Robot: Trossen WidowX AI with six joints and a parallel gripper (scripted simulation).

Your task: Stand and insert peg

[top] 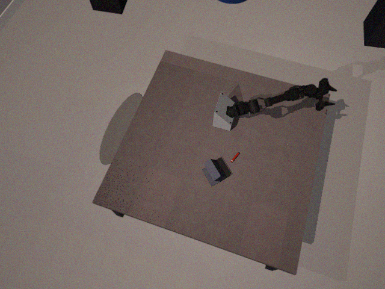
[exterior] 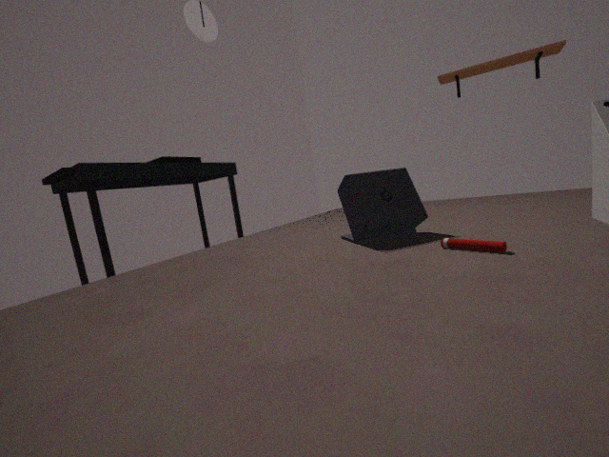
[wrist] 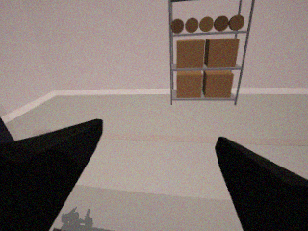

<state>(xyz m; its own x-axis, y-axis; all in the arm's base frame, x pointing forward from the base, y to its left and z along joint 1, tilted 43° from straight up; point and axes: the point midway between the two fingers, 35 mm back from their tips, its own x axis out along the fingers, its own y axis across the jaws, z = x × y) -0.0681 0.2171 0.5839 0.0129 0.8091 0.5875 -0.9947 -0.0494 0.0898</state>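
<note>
Now: gripper tip 51 cm to the left of the red peg, 39 cm above it and 33 cm short of it. Also, from my gripper tip: sloped panel: 62 cm to the right, 45 cm ahead, 33 cm below.
</note>
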